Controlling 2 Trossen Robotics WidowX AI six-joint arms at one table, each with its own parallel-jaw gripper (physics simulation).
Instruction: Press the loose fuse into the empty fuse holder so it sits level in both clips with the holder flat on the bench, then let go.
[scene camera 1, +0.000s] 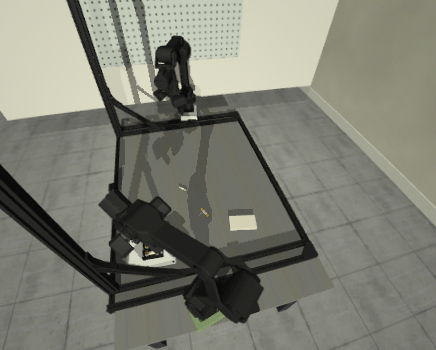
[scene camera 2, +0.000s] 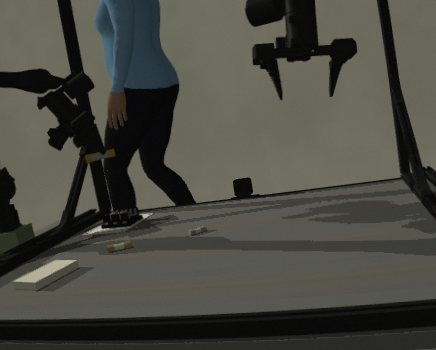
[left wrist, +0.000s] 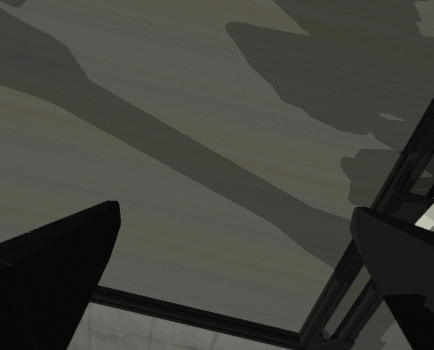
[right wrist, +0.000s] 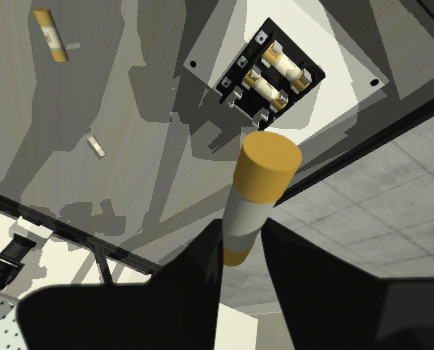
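Seen in the pictures: left gripper, fingertip midpoint: (scene camera 1: 178, 111) (scene camera 2: 306, 98) (left wrist: 236, 215); right gripper, fingertip midpoint: (scene camera 2: 104, 154) (right wrist: 241, 226); left arm's base, origin of the base link: (scene camera 1: 188, 109) (right wrist: 25, 240); right arm's base, origin of the base link: (scene camera 1: 205, 306) (scene camera 2: 5, 230).
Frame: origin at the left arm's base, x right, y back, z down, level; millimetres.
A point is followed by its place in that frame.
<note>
My right gripper (scene camera 2: 94, 148) (right wrist: 241, 226) {x 158, y -863, z -125 mm} is shut on a fuse (scene camera 2: 101, 156) {x 146, y -865, z -123 mm} (right wrist: 250, 210) {x 144, y -885, z -133 mm} with orange caps and a pale middle. It holds the fuse high above the black fuse holder (scene camera 1: 152, 253) (scene camera 2: 119, 220) {x 136, y -843, z 48 mm} (right wrist: 293, 51) {x 158, y -893, z 54 mm}, apart from it. In the right wrist view, two fuses sit in the holder's clips, and the pair of clips (right wrist: 234, 97) {x 149, y -823, z 47 mm} nearest the held fuse is empty. The holder rests on a white plate (scene camera 1: 165, 261) {x 114, y -912, z 63 mm} (right wrist: 345, 85) {x 223, y -907, z 63 mm}. In scene camera 1 the right arm hides the held fuse. My left gripper (scene camera 2: 306, 96) {x 41, y -302, z -179 mm} (left wrist: 236, 215) {x 41, y -302, z -179 mm} is open and empty, high above the table.
Another orange-capped fuse (scene camera 1: 204, 212) {x -45, y -720, z 52 mm} (scene camera 2: 119, 246) {x -52, y -714, z 56 mm} (right wrist: 51, 36) {x -45, y -721, z 53 mm} and a small white-and-grey fuse (scene camera 1: 183, 188) {x 42, y -577, z 57 mm} (scene camera 2: 198, 231) {x 43, y -573, z 61 mm} (right wrist: 96, 146) {x 46, y -579, z 57 mm} lie on the table. A cream block (scene camera 1: 243, 222) {x -202, y -785, z 50 mm} (scene camera 2: 47, 275) {x -224, y -754, z 50 mm} lies nearby. Dark frame rails edge the table. A person stands behind it in scene camera 2.
</note>
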